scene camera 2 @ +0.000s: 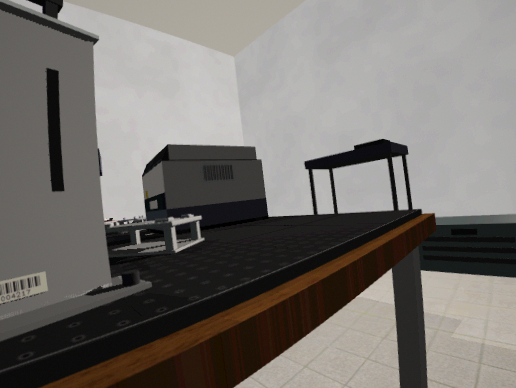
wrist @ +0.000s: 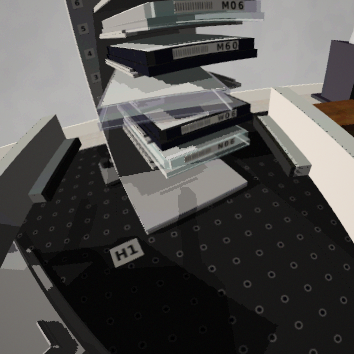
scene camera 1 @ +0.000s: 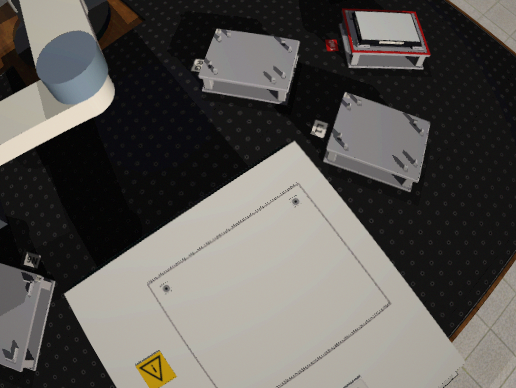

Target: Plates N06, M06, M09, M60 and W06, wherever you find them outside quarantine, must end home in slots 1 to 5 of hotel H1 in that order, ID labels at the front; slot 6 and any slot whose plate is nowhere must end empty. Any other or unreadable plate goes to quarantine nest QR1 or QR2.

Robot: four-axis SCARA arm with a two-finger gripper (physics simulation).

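Places are measured from the arm's base along level axes (x ahead, y left, z up), in centimetres.
Pixels of known places: gripper, fingertip midpoint: [wrist: 162, 114].
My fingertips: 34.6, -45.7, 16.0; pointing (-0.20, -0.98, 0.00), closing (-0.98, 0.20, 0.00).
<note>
Ahead of a thing's pixels: the offset from my fingertips to its top centre, as dx, dy, dz. "spot": to the spot under its first point.
Hotel H1, with its numbered back panel {spot: +4.7, -14.5, +2.3} [wrist: 90, 55], stands ahead in the wrist view. Plate N06 {-2.5, -9.7, -5.0} [wrist: 210, 148] is lowest, with dark W06 {-2.5, -9.7, -2.4} [wrist: 207, 122] just above it. Beside number 3 a clear plate {-1.1, -8.2, +0.5} [wrist: 165, 92] sits turned and shows no readable label. Dark M60 {-2.5, -9.7, +2.9} [wrist: 205, 49] is beside number 4 and clear M06 {-2.7, -9.2, +5.5} [wrist: 205, 10] beside number 5. Slot 6 is mostly cut off. My gripper [wrist: 162, 114] is open and empty, its fingers apart to left and right in front of the stack. A dark plate with a white top {+22.2, +92.3, -8.3} [scene camera 1: 387, 27] sits on the red-rimmed nest [scene camera 1: 426, 42]; its label is unreadable.
Nest L1 {+36.8, +72.5, -8.8} [scene camera 1: 380, 135], the nest labelled RG {+9.9, +67.0, -8.8} [scene camera 1: 252, 57] and a nest {spot: +18.8, +7.3, -9.8} [scene camera 1: 15, 310] at lower left show bare tops. A large pale housing {+47.6, +35.9, +10.4} [scene camera 1: 265, 280] stands among them. A tall grey panel {spot: +2.3, -18.2, -8.1} [scene camera 2: 50, 225] and a grey instrument {spot: +44.3, +21.2, -0.5} [scene camera 2: 215, 180] stand on the table.
</note>
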